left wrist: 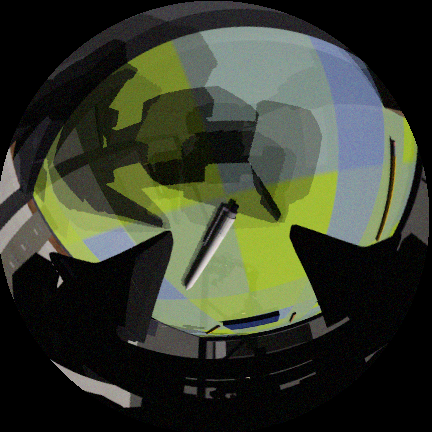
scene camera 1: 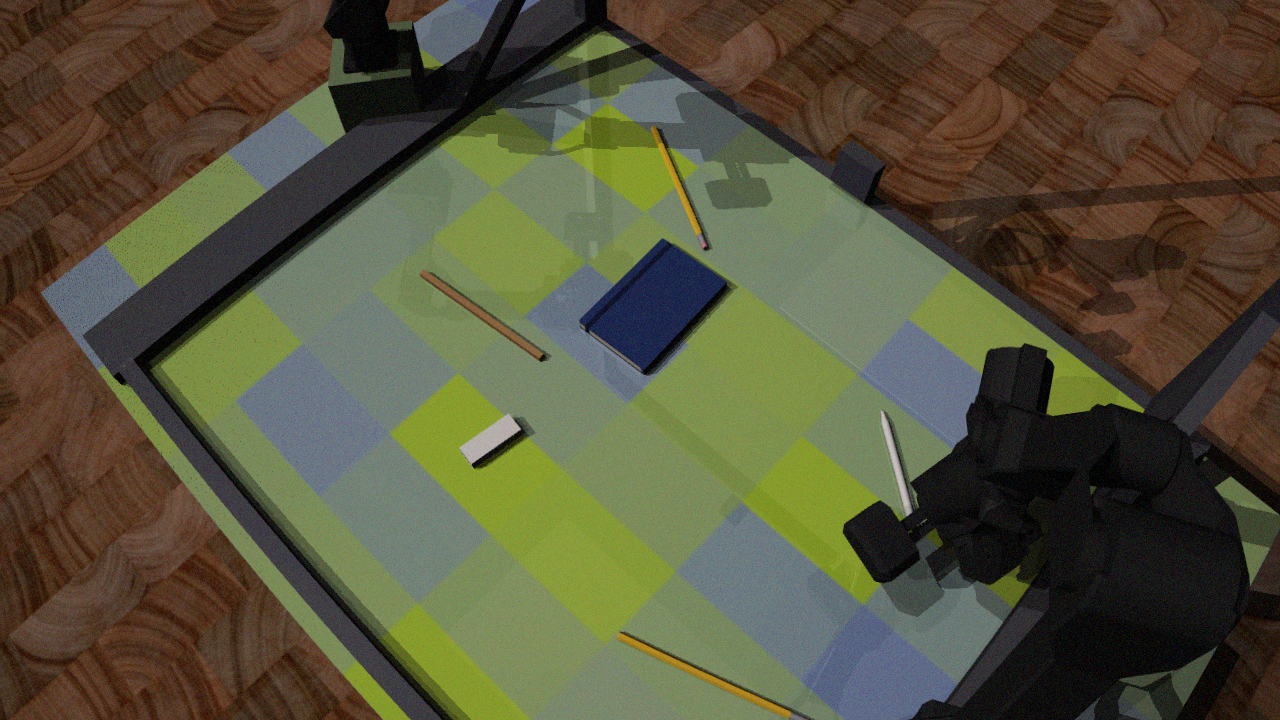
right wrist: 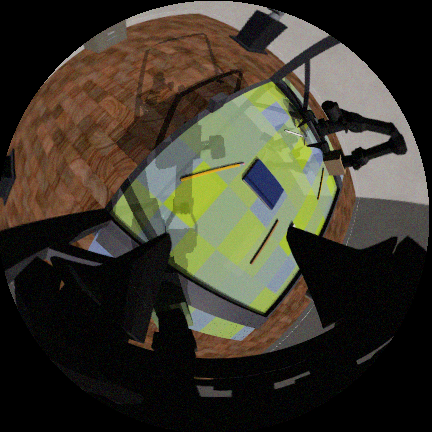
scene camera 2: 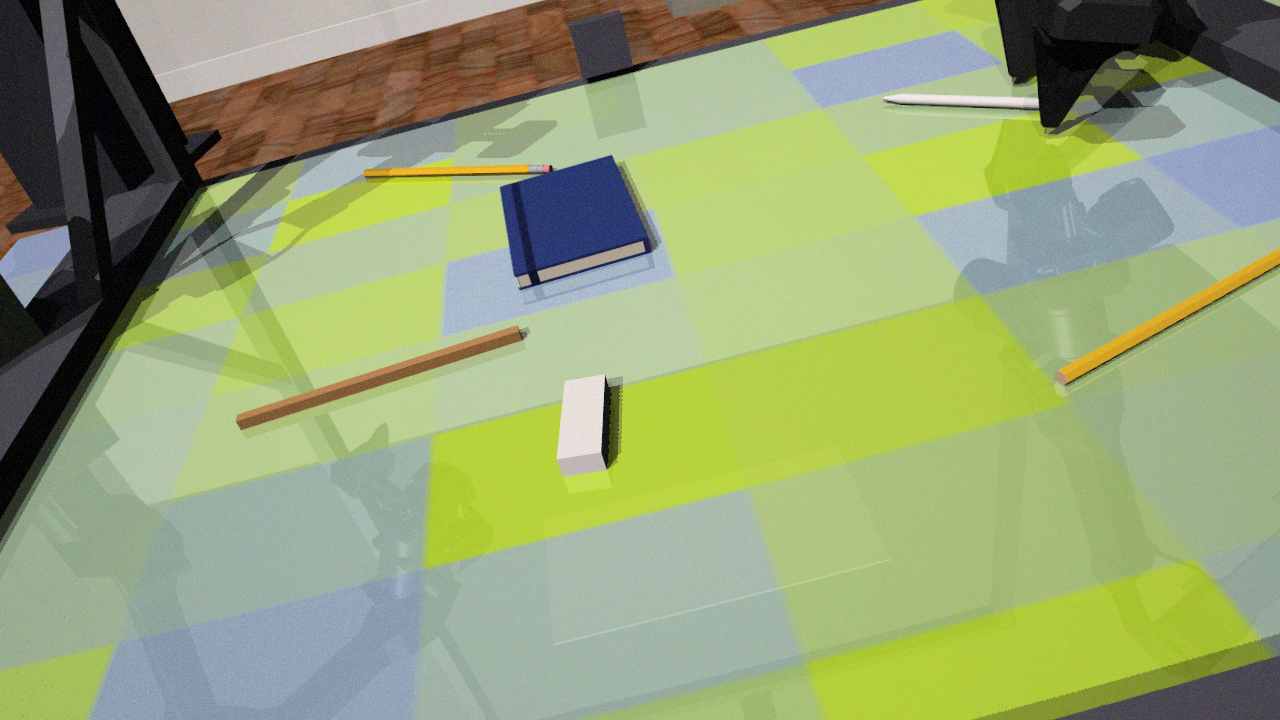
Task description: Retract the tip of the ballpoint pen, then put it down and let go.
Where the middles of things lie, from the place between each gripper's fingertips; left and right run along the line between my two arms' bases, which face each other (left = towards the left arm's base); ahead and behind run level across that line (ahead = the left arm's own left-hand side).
I see my left gripper 30 mm past the ballpoint pen (scene camera 2: pixel 1032 103), 40 mm to the left of it and 10 mm above it. The rest, counted from my left hand: brown pencil (scene camera 2: pixel 511 335) (240 mm ahead, 420 mm to the right, 10 mm below).
The brown pencil lies 26 cm below my right hand, 23 cm ahead of it and 16 cm to the left of it. Also, from my right hand: ballpoint pen (54 cm to the left, 26 cm below, 4 cm behind).
